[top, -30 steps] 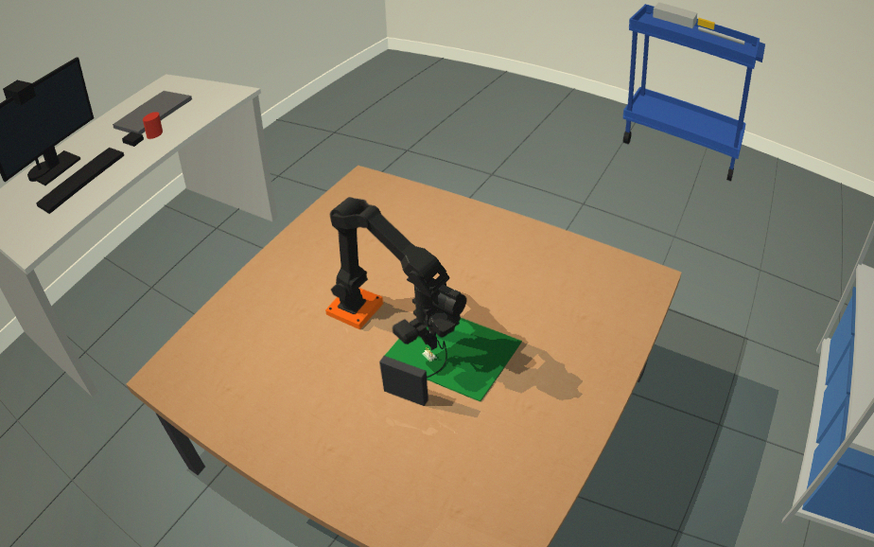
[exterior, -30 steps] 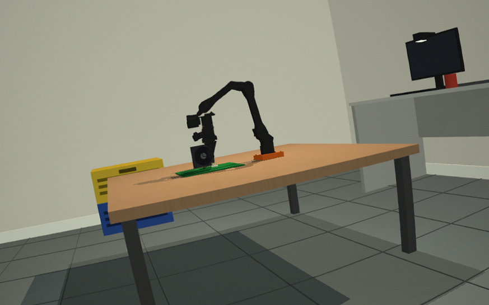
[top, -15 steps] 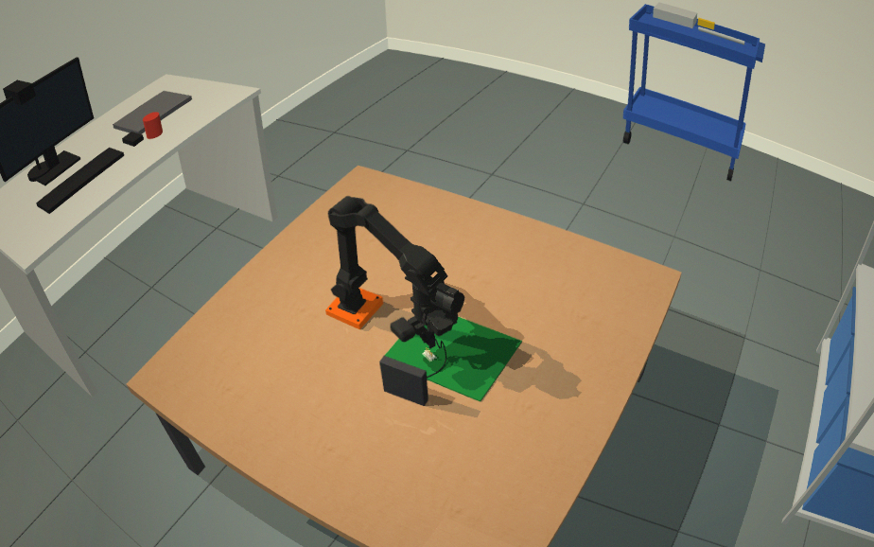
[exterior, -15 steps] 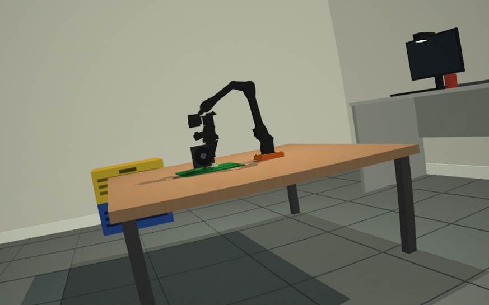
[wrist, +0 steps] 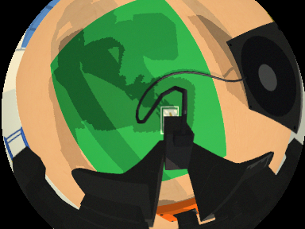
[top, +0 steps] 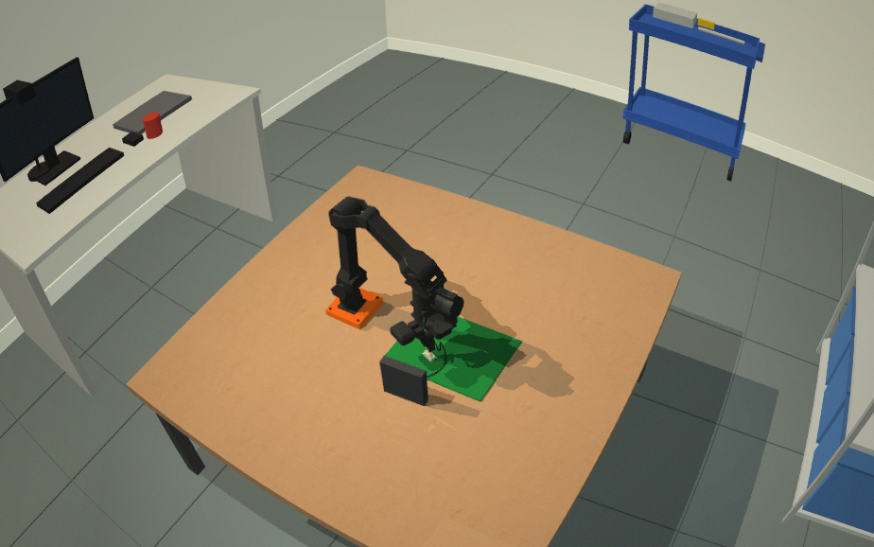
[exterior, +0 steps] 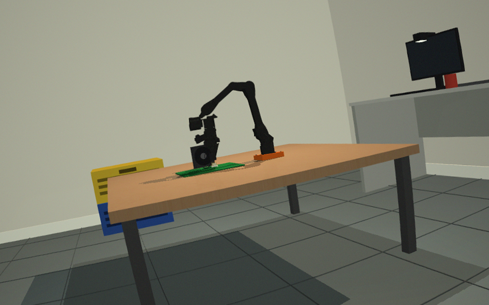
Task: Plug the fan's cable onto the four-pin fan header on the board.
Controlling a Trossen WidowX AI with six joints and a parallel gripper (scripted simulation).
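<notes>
The white four-pin fan header is 5 cm below my gripper tip and 1 cm ahead of it. Round my gripper tip: green board 6 cm below, 5 cm ahead, 4 cm to the left; black fan 14 cm to the right, 2 cm ahead, 1 cm above; black fan plug 1 cm ahead, 1 cm above.
</notes>
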